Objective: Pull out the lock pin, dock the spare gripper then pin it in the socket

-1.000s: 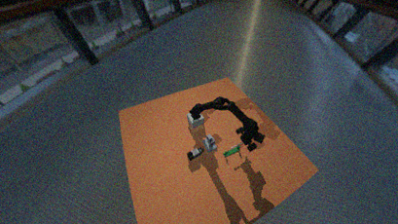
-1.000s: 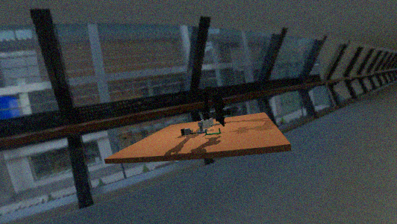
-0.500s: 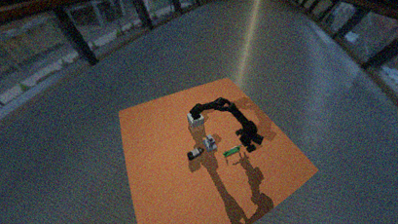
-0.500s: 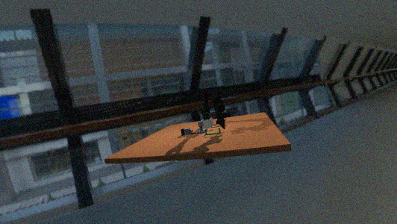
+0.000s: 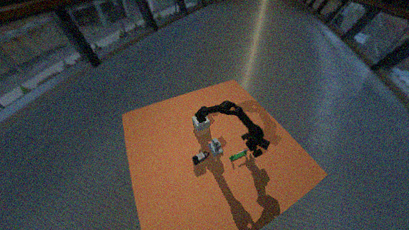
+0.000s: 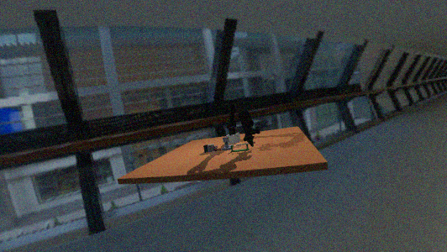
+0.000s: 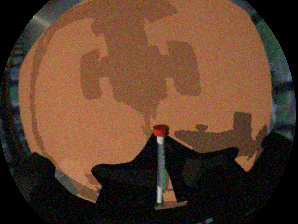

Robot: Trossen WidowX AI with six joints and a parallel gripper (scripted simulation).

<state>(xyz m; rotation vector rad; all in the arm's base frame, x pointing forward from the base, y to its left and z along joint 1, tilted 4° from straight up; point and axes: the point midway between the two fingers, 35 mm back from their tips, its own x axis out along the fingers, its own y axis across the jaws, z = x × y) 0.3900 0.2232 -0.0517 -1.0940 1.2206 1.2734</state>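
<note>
Now: the green pin cradle 10 cm to the right of my gripper tip. Also, from my gripper tip: grey mount: 12 cm behind, 23 cm to the right, 3 cm above; spare gripper: 10 cm behind, 37 cm to the right, 1 cm above.
</note>
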